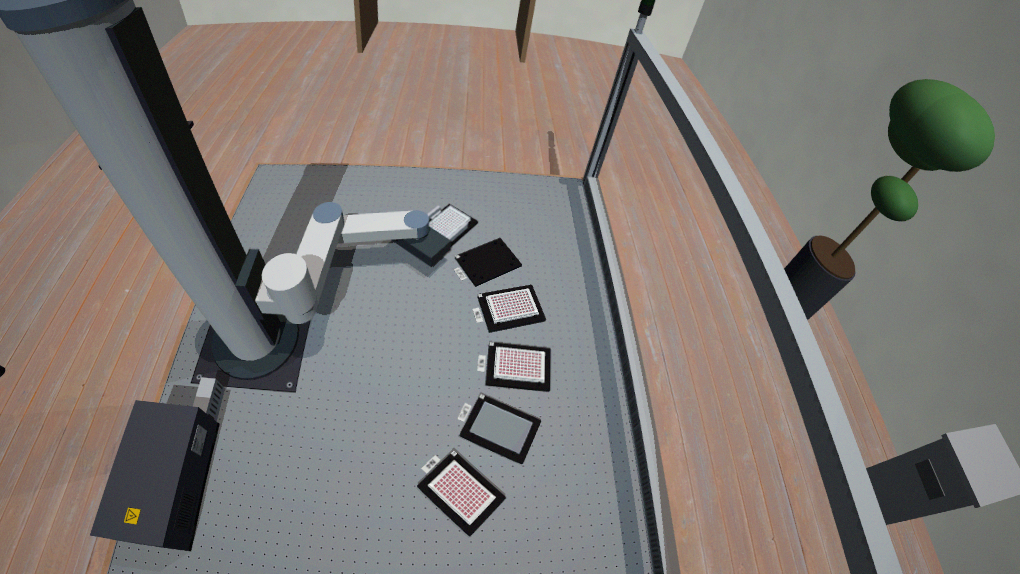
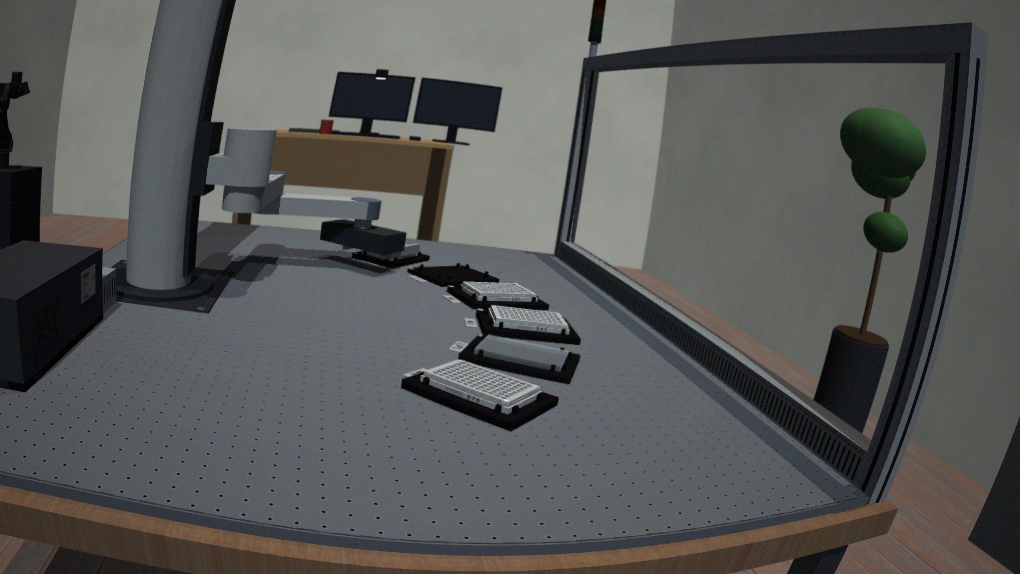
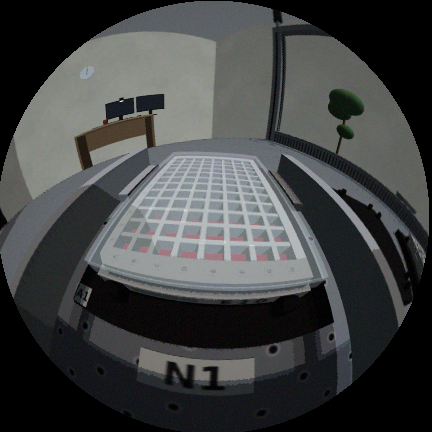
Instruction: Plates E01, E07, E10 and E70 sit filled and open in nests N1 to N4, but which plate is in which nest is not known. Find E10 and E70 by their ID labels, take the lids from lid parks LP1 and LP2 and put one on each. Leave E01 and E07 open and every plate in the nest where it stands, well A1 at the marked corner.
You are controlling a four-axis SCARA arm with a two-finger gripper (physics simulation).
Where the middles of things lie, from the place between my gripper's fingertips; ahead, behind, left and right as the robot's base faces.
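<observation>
Relative to the nest N1 (image 3: 206, 325), my hand is 2 cm to the left of it, 2 cm past it and 3 cm above it. Distances from my hand: nest N4 (image 2: 511, 421), 82 cm to the right, 4 cm ahead, 3 cm below; lid park LP1 (image 2: 566, 376), 66 cm to the right, 13 cm ahead, 3 cm below; lid park LP2 (image 1: 491, 260), 15 cm to the right, 11 cm ahead, 3 cm below.
</observation>
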